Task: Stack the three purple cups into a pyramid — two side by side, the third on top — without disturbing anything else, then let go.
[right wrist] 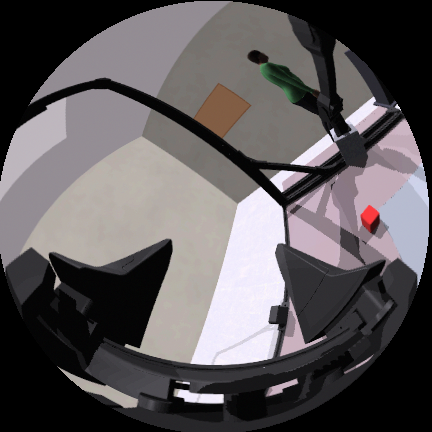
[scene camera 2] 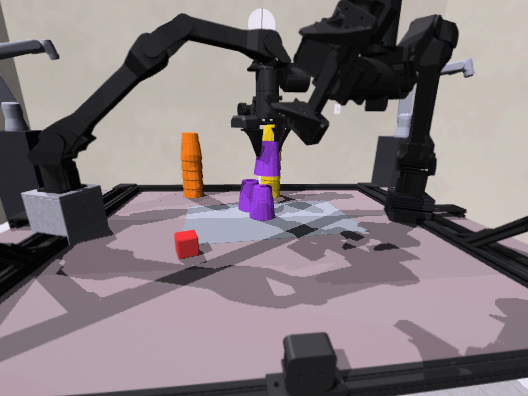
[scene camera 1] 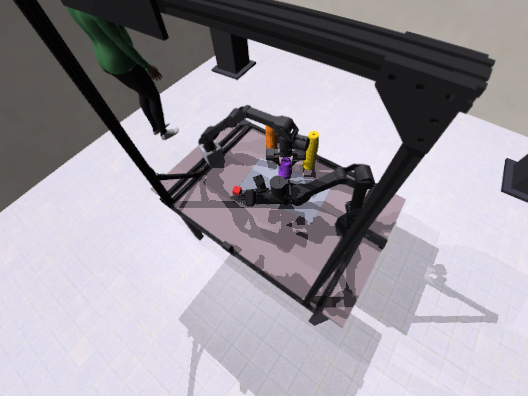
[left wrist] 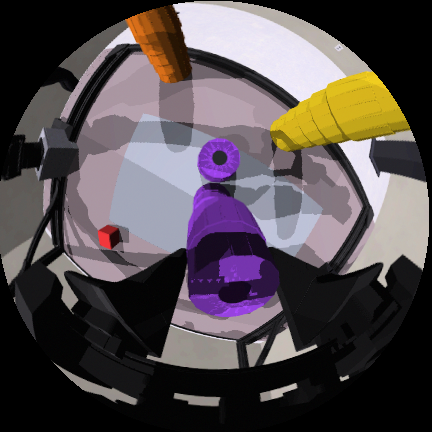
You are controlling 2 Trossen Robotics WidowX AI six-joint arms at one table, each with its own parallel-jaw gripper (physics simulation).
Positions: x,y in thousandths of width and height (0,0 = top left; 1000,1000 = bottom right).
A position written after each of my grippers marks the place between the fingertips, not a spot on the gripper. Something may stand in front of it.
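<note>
Through the left wrist view I see a purple cup (left wrist: 485,395), a blue-grey mat (left wrist: 355,453) and my left gripper (left wrist: 527,587). Scene camera 2 gives me that left gripper (scene camera 2: 507,393) as well, together with my right gripper (scene camera 2: 541,186), a purple cup (scene camera 2: 509,415) and a purple cup (scene camera 2: 497,516). The right wrist view, for its part, shows my right gripper (right wrist: 522,573).
</note>
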